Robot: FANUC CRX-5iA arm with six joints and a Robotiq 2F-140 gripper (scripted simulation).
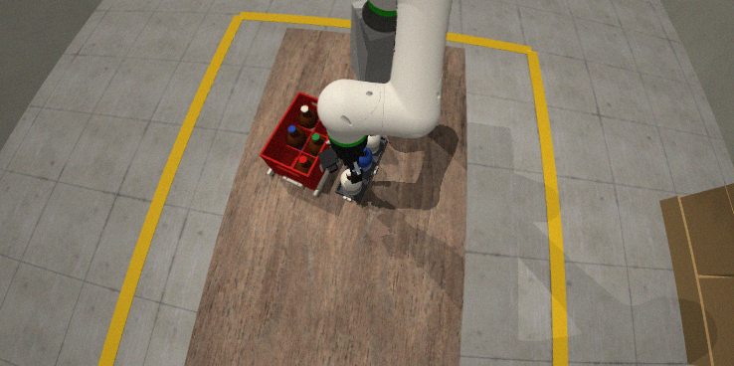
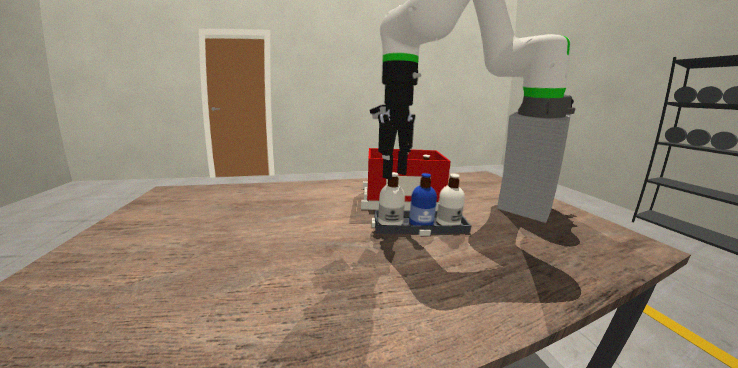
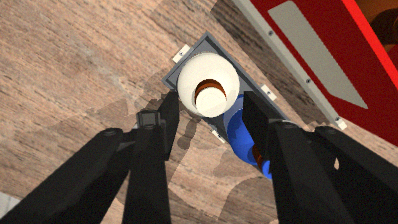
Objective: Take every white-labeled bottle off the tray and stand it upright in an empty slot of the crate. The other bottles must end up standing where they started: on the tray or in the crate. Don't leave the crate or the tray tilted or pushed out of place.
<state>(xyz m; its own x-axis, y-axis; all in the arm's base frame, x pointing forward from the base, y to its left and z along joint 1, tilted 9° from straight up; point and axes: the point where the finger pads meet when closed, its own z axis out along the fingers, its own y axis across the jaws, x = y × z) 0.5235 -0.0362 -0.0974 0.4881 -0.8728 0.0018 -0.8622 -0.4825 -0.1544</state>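
Now: the blue-labeled bottle 100 mm below my hand, 90 mm behind it and 20 mm to the left of it. The rest, counted from my hand: red crate (180 mm to the right, 120 mm behind, 100 mm below); then dark tray (170 mm below, 80 mm behind, 20 mm to the left).
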